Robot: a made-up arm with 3 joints.
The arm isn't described. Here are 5 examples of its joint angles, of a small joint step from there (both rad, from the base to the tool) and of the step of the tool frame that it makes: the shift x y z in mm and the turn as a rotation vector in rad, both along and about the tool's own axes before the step.
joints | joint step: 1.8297 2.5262 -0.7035 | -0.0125 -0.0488 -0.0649
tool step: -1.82 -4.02 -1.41 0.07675 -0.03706 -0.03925
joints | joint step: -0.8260 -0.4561 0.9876 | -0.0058 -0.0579 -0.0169
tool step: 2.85 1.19 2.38 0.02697 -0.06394 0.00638
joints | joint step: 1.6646 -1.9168 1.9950 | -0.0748 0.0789 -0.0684
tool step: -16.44 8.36 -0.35 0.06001 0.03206 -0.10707
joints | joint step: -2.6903 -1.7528 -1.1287 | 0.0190 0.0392 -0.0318
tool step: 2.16 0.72 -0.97 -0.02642 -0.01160 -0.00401
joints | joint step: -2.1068 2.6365 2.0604 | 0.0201 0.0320 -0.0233
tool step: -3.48 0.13 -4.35 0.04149 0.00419 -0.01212
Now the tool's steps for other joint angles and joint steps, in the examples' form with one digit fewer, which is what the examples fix.
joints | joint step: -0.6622 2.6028 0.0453 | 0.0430 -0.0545 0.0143
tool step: -1.6 -11.5 -0.9 0.0476 -0.0236 -0.0204
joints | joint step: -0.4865 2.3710 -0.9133 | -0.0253 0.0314 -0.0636
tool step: -2.2 3.7 2.2 0.0016 -0.0280 -0.0100
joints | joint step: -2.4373 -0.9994 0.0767 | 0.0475 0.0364 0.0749
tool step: 12.3 10.8 -10.3 -0.0598 0.0947 0.0746
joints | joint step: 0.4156 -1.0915 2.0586 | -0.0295 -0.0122 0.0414
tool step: 0.2 7.9 -4.8 -0.0020 0.0117 0.0020
